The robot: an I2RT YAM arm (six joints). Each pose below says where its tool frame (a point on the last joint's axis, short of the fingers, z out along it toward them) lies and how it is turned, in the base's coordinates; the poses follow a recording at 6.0 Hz.
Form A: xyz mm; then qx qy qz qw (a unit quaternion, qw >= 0).
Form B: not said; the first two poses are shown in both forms.
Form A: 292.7, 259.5, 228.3, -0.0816, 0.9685, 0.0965, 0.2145
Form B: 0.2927, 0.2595, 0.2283, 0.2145, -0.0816, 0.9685, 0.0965
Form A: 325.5, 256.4, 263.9, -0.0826, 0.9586, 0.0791, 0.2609
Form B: 0.3255, 0.2564, 0.2639, 0.2609, -0.0826, 0.9586, 0.0791
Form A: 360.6, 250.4, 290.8, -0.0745, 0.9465, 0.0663, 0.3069
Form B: 0.3606, 0.2504, 0.2908, 0.3069, -0.0745, 0.9465, 0.0663
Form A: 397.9, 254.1, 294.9, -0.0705, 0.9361, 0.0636, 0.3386
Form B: 0.3979, 0.2541, 0.2949, 0.3386, -0.0705, 0.9361, 0.0636
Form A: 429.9, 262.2, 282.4, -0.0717, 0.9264, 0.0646, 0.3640
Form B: 0.4299, 0.2622, 0.2824, 0.3640, -0.0717, 0.9264, 0.0646
